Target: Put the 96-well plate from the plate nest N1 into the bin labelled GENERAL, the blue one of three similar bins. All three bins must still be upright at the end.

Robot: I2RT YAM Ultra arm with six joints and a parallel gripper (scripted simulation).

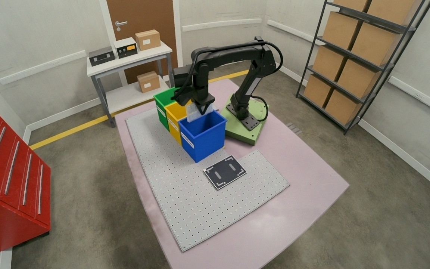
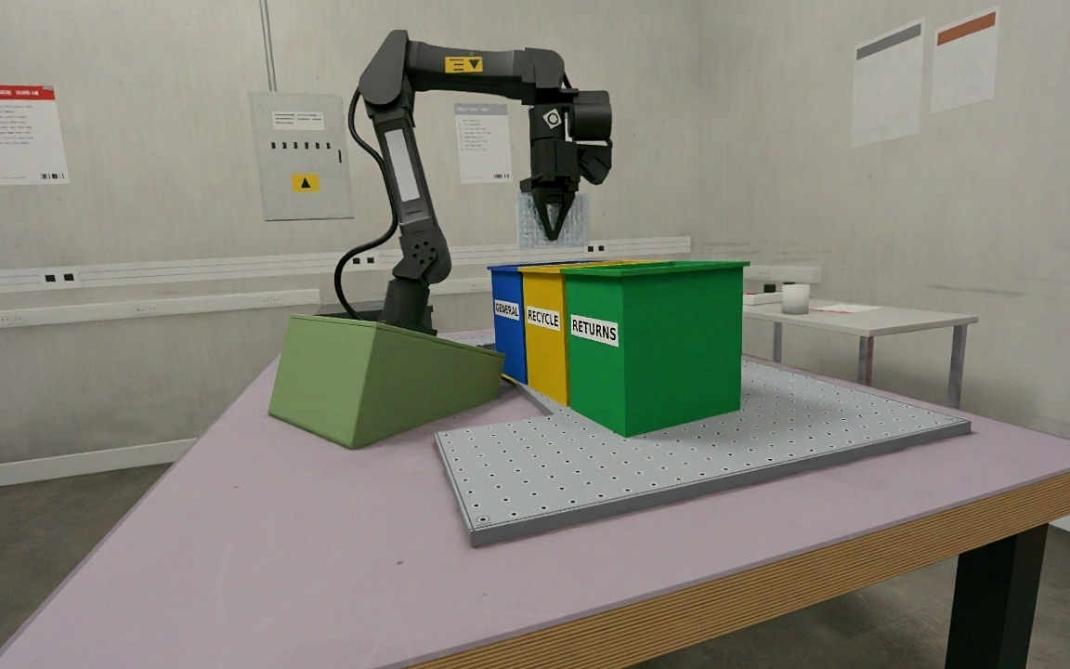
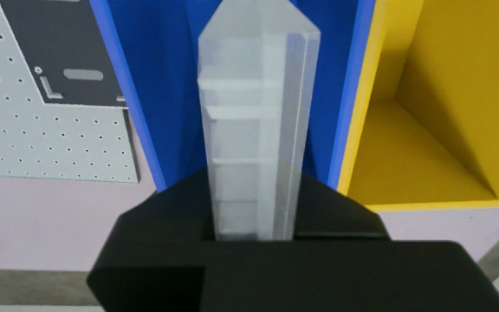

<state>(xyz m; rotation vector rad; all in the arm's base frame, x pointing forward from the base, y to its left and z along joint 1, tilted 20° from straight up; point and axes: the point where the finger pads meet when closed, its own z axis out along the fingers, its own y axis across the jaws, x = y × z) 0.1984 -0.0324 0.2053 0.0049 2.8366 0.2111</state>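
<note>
The blue general bin lies 140 mm below my hand. Also, from my hand: yellow recycle bin: 10 mm ahead, 130 mm to the right, 140 mm below; 96-well plate: 10 mm ahead, 20 mm above; plate nest N1: 190 mm to the left, 220 mm below.
</note>
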